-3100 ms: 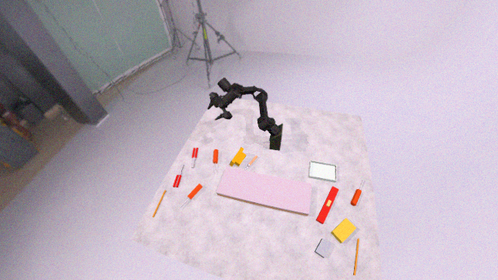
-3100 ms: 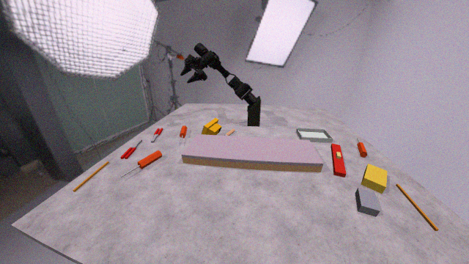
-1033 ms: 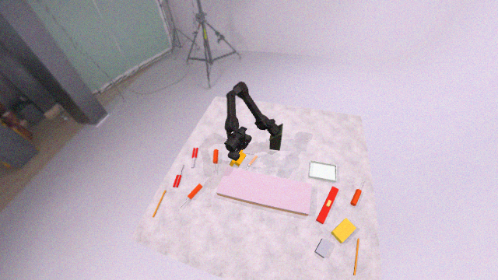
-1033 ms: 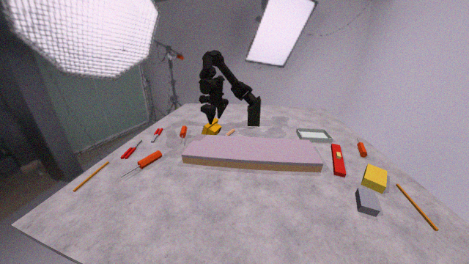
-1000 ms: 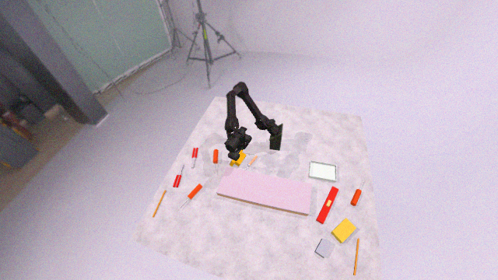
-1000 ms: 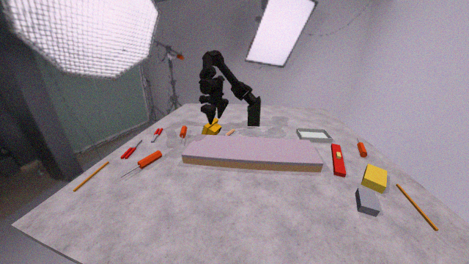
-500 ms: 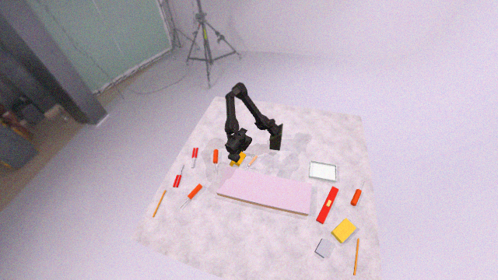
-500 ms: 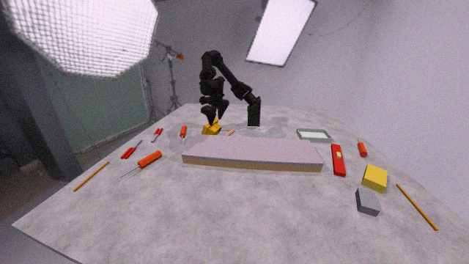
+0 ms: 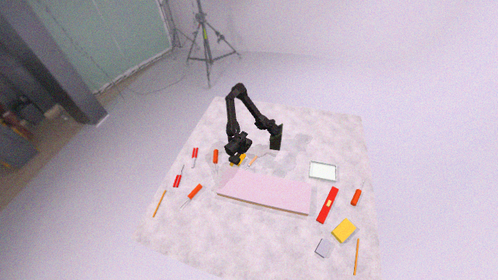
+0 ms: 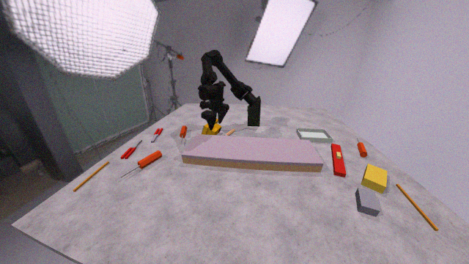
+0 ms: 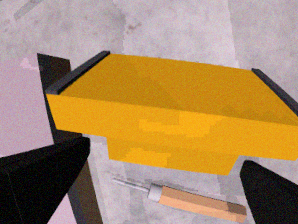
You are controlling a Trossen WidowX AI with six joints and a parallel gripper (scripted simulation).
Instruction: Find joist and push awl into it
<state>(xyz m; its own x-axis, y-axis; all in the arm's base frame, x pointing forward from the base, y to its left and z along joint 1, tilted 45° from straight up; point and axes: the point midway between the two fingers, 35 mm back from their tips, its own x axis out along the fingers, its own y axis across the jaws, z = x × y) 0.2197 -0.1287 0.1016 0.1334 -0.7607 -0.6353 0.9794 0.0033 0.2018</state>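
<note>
The stud finder lies 3 cm below my gripper tip and 2 cm behind it. The rest, counted from my gripper tip: awl: 6 cm to the left, 4 cm below; then white tray: 51 cm to the left, 9 cm behind, 4 cm below; then red level: 57 cm to the left, 11 cm ahead, 4 cm below.
</note>
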